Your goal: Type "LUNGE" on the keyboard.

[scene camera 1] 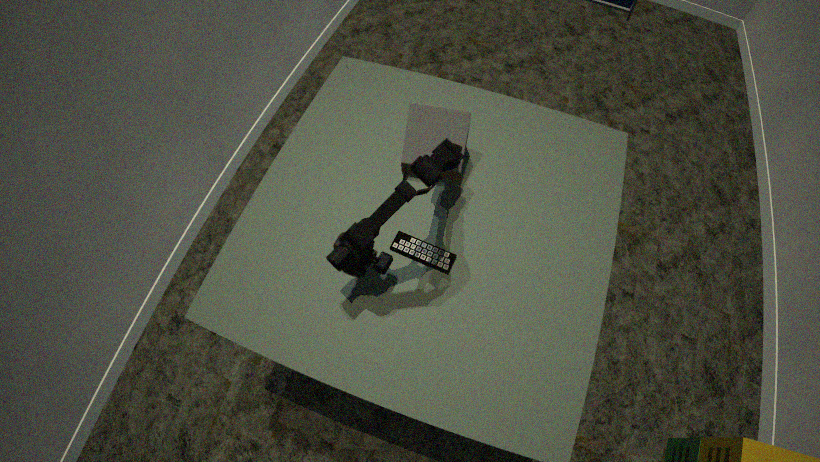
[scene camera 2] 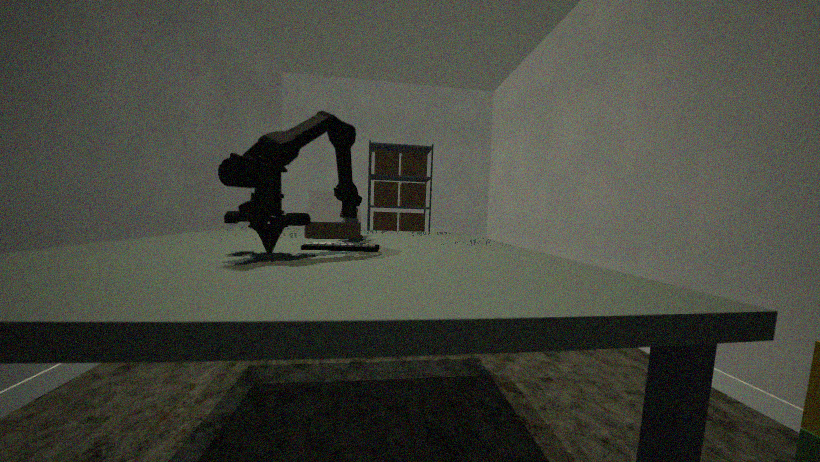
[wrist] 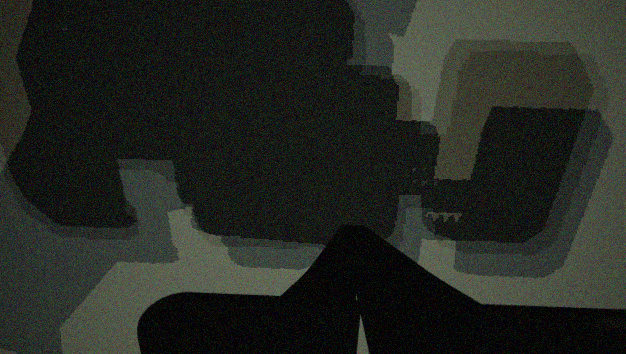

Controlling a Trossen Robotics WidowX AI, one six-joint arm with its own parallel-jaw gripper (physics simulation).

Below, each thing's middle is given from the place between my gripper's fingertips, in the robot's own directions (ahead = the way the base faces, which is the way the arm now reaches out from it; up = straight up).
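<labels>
Black keyboard (scene camera 1: 400, 235): my gripper 16 cm to the right of it, 11 cm past it, 1 cm below it.
</labels>
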